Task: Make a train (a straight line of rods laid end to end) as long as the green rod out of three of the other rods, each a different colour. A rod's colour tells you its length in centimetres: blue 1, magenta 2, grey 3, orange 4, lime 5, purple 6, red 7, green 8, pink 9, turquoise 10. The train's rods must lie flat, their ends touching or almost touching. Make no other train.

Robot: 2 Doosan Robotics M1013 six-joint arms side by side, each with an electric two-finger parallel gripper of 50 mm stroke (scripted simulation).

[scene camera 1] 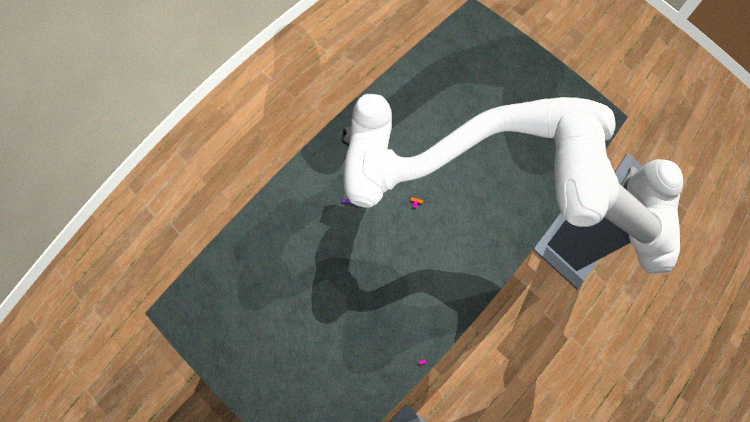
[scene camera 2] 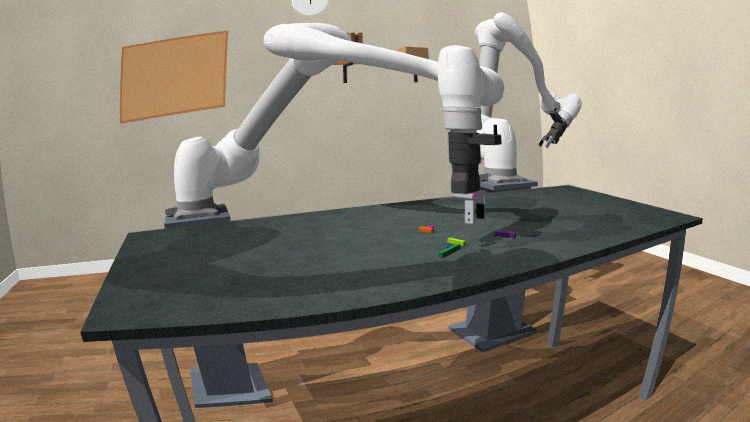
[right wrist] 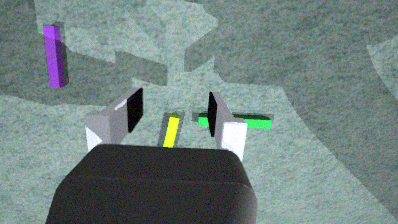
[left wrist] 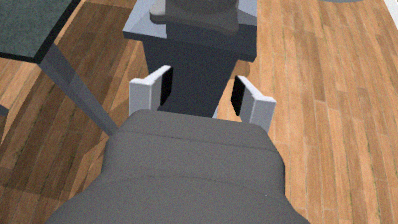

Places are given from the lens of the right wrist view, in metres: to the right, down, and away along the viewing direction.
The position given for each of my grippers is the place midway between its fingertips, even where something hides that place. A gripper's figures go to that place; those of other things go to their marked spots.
my right gripper (right wrist: 175, 103): -0.02, -0.01, 0.16
purple rod (right wrist: 52, 33): -0.14, -0.07, 0.19
